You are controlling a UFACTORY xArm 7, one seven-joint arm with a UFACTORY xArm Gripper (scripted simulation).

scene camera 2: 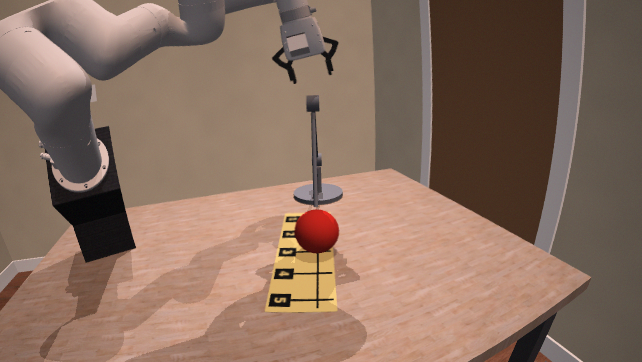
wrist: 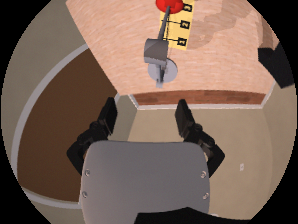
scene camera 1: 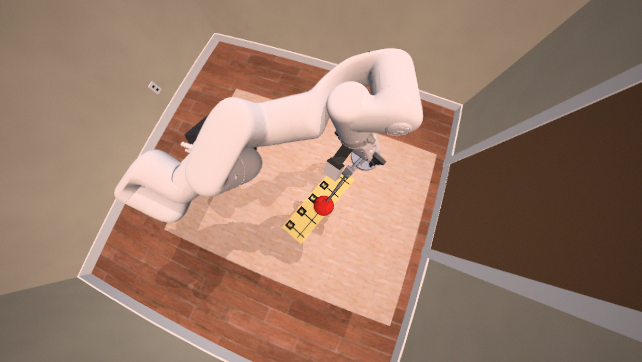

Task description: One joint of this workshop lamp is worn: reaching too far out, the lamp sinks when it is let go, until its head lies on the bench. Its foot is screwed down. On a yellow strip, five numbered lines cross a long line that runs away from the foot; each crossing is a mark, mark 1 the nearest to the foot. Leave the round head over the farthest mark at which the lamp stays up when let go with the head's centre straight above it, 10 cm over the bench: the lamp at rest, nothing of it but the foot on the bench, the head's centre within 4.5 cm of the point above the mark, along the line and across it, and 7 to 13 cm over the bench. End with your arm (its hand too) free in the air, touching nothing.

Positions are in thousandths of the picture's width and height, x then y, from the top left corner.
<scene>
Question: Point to a red round lamp head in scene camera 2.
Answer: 493, 640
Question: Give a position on a yellow strip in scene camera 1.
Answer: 476, 606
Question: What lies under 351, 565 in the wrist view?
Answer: My gripper.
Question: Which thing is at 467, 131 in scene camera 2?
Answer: My gripper.
</scene>
